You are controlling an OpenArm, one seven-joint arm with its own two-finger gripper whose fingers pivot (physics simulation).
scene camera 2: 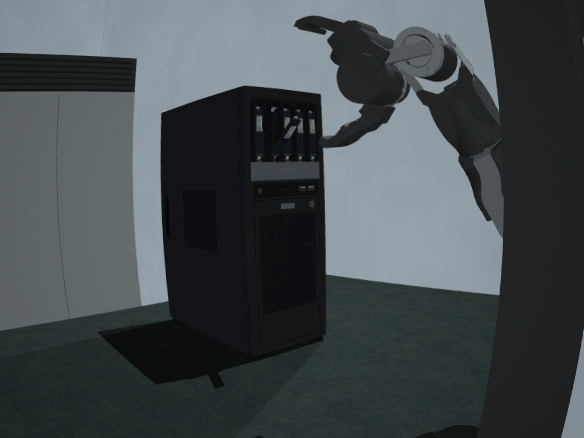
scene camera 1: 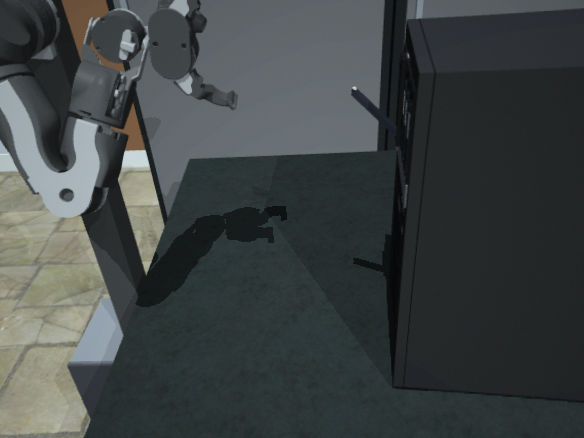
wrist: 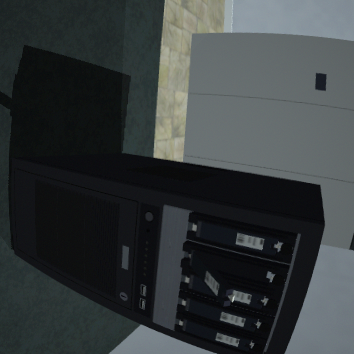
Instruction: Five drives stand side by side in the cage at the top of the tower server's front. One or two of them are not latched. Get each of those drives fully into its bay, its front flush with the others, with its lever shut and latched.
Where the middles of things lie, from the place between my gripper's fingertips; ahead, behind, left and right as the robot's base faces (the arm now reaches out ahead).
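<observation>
Relative to the black tower server (scene camera 1: 478, 292), my hand is 150 mm to the left of it, 370 mm short of it and 200 mm above it.
</observation>
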